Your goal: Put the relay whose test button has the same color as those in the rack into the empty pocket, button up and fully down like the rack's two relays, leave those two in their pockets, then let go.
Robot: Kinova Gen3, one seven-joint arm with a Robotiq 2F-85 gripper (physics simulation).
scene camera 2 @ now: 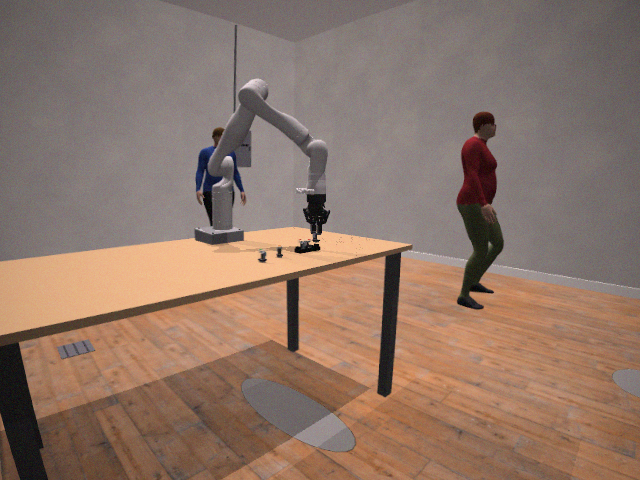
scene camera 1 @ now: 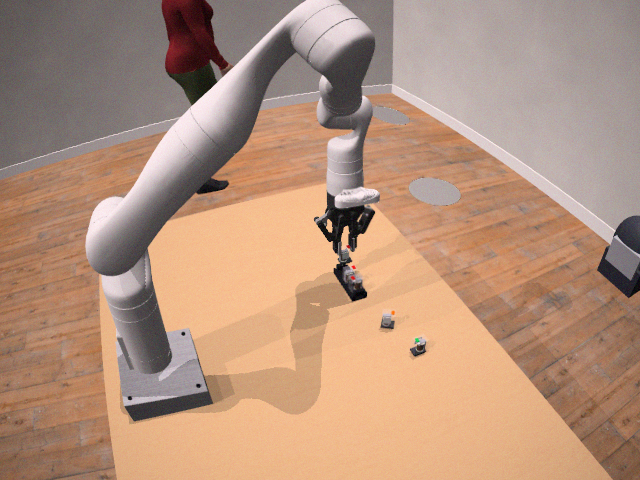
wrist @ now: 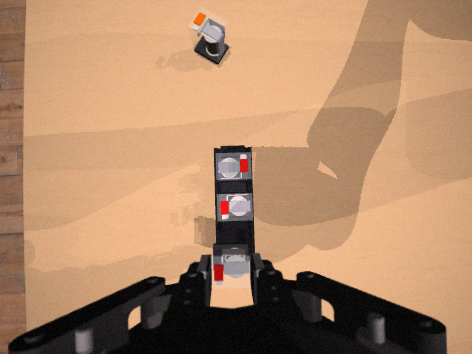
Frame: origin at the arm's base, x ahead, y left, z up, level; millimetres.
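Where they show: gripper, between the fingertips: point(scene camera 2: 316, 234) point(scene camera 1: 344, 251) point(wrist: 230, 267); arm's base, origin of its link: point(scene camera 2: 222, 228) point(scene camera 1: 150, 355).
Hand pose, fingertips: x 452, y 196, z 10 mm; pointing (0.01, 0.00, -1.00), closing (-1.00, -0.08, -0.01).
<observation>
Each offset is from my fingertips to the top centre of the thing. Level surfaces: height alone.
My gripper point(scene camera 1: 344, 251) point(scene camera 2: 315, 235) point(wrist: 230, 267) points down, shut on a relay {dz +12, dx +0, dy -1 mm} point(scene camera 1: 343, 254) point(wrist: 237, 268) with a red test button on top. The held relay looks upright, a little above the far end of the black rack {dz -39, dx -1, dy -41 mm} point(scene camera 1: 358, 296) point(scene camera 2: 299, 250) point(wrist: 234, 187). The rack holds two red-button relays, an end one {dz -14, dx +2, dy -73 mm} point(scene camera 1: 356, 283) point(wrist: 229, 167) and a middle one {dz -14, dx -1, dy -41 mm} point(scene camera 1: 348, 274) point(wrist: 238, 206), facing opposite ways. The held relay's button is on the same side as the middle one's in the wrist view. The empty pocket is mostly hidden under the held relay and fingers.
A relay with an orange button {dz -18, dx +31, dy -191 mm} point(scene camera 1: 386, 319) point(scene camera 2: 279, 252) point(wrist: 213, 39) stands on the table {dz -62 mm} point(scene camera 1: 232, 289) point(scene camera 2: 155, 271) off the rack's near end. A relay with a green button {dz -18, dx +61, dy -281 mm} point(scene camera 1: 420, 345) point(scene camera 2: 262, 254) stands farther along. Two people stand beyond the table.
</observation>
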